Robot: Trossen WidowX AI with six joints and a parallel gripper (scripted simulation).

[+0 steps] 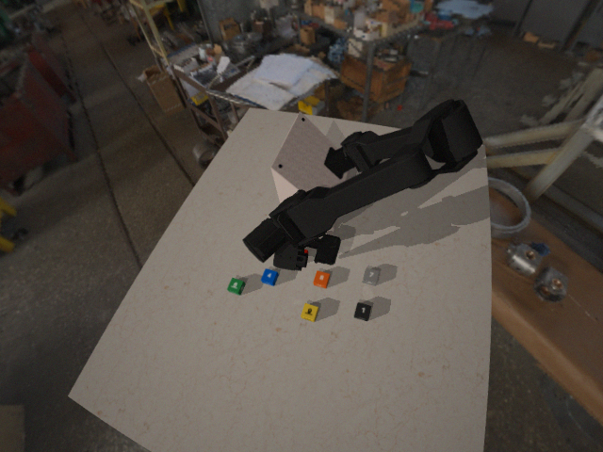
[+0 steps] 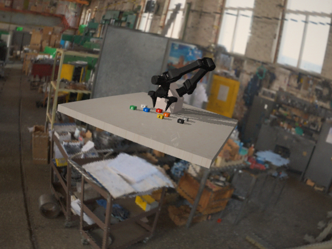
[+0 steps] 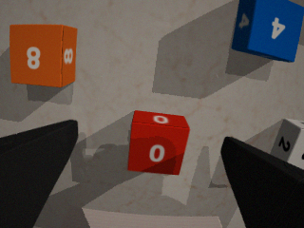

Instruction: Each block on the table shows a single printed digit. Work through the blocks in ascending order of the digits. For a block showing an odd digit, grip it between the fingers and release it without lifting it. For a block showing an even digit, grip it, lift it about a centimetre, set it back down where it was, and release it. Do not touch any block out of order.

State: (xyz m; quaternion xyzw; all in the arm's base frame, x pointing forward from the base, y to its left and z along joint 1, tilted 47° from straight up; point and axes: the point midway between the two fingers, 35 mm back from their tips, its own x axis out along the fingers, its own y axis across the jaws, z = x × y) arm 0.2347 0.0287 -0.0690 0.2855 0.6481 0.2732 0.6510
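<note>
My gripper tip is 1 cm past the red block and 1 cm above it. Round my gripper tip: white block: 11 cm to the right, 1 cm below; then orange block: 4 cm ahead, 7 cm to the left, 1 cm below; then blue block: 7 cm ahead, 6 cm to the right, 1 cm below.
</note>
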